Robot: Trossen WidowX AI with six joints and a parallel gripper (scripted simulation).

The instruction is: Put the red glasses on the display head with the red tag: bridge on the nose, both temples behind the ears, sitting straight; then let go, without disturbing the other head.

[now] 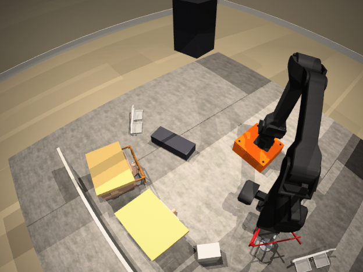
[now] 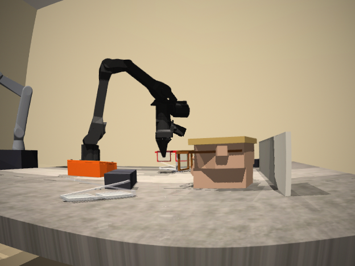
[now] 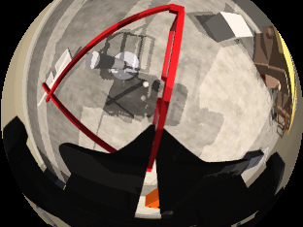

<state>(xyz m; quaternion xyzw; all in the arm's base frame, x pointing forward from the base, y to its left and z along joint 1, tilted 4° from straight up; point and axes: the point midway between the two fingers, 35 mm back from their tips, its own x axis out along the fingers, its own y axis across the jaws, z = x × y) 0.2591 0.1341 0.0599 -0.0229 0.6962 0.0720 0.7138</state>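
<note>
The stand lies 50 mm ahead of my gripper tip, 60 mm to the left of it and 40 mm below it. From my gripper tip the other things lie so: small white box: 170 mm ahead, 70 mm to the right, 40 mm below; then white wall strip: 320 mm ahead, 360 mm to the right, 10 mm below; then display head: 160 mm ahead, 440 mm to the right.
</note>
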